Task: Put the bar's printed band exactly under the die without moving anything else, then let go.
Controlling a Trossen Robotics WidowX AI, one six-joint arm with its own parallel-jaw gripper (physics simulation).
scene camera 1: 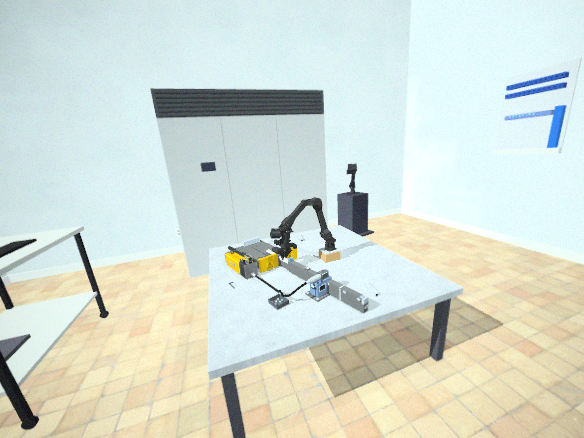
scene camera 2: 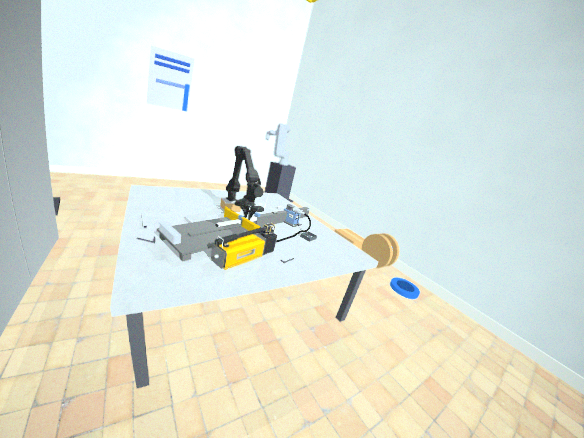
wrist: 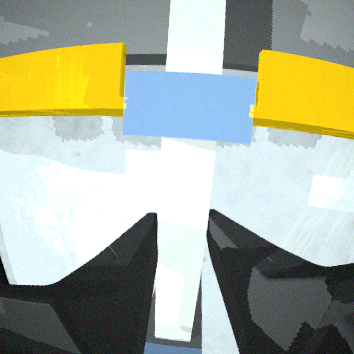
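Where they show: gripper, fingertip midpoint: (scene camera 1: 283,259) (wrist: 180,219); arm's base, origin of the base link: (scene camera 1: 330,249) (scene camera 2: 231,199).
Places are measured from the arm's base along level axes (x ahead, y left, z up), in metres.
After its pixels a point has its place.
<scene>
The white bar (scene camera 2: 228,224) {z -0.008, x 0.371, y -0.223 m} (wrist: 186,180) {z 0.002, x 0.342, y -0.106 m} runs lengthwise through or beneath a light blue block (wrist: 187,106) {z 0.025, x 0.346, y -0.131 m} (scene camera 1: 290,260) {z 0.015, x 0.336, y 0.004 m}. Its far part lies over the dark grey bed (wrist: 100,30) {z -0.018, x 0.398, y -0.164 m}. My gripper (wrist: 180,219) {z -0.010, x 0.341, y -0.084 m} (scene camera 1: 285,255) {z -0.010, x 0.341, y -0.084 m} (scene camera 2: 248,216) {z -0.010, x 0.341, y -0.084 m} is shut on the white bar, on the near side of the blue block, with a finger on each side. The bar's near end shows between the fingers in the wrist view. The blue block fills the gap between two yellow panels (wrist: 60,82) {z 0.025, x 0.384, y -0.132 m} (wrist: 310,95) {z 0.025, x 0.315, y -0.142 m}. No printed band can be made out, and I cannot tell which part is the die.
A yellow-sided machine (scene camera 1: 232,262) {z -0.012, x 0.644, y -0.273 m} (scene camera 2: 245,254) {z -0.024, x 0.646, y -0.286 m} with a black arm stands beside the bed. A long grey beam (scene camera 1: 350,296) {z -0.011, x 0.277, y 0.491 m} and a blue boxed unit (scene camera 1: 318,287) {z -0.001, x 0.364, y 0.346 m} (scene camera 2: 292,216) {z -0.008, x 0.356, y 0.282 m} stand farther along. A cable runs to a small dark box (scene camera 1: 278,301) {z -0.067, x 0.553, y 0.242 m} (scene camera 2: 308,236) {z -0.069, x 0.544, y 0.270 m}. Hex keys (scene camera 2: 287,260) {z -0.061, x 0.719, y -0.082 m} lie on the table.
</scene>
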